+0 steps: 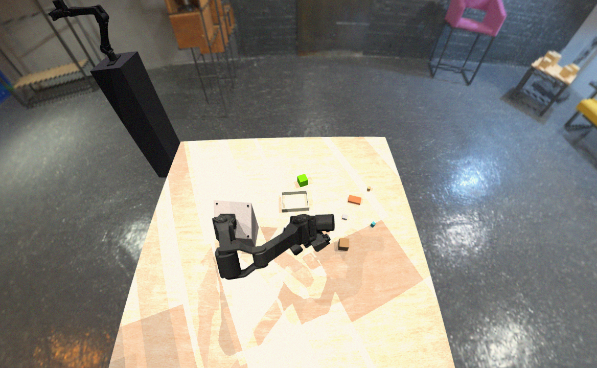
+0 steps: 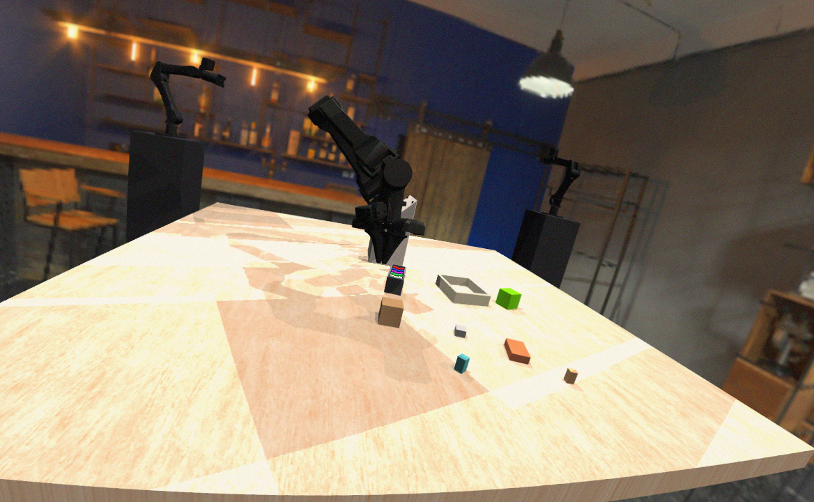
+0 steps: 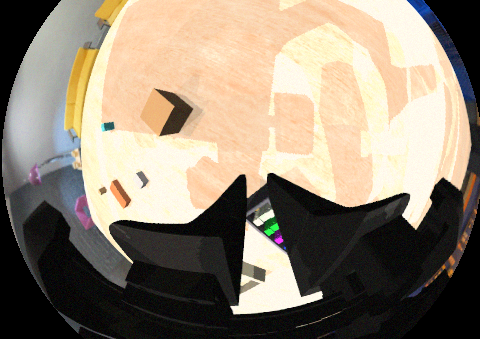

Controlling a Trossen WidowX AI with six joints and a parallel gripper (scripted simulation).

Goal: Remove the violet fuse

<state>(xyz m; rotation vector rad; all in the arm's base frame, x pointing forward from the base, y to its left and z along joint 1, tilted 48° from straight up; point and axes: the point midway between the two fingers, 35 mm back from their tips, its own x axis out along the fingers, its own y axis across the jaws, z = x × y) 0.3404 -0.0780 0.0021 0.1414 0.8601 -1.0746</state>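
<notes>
My gripper tip is now 8 cm past the violet fuse, 6 cm to the right of it and 5 cm above it. Round my gripper tip: teal cube (28 cm ahead, 12 cm to the left, 6 cm below); then small grey cube (16 cm to the left, 15 cm ahead, 7 cm below); then grey tray (24 cm to the left, 9 cm behind, 7 cm below).
</notes>
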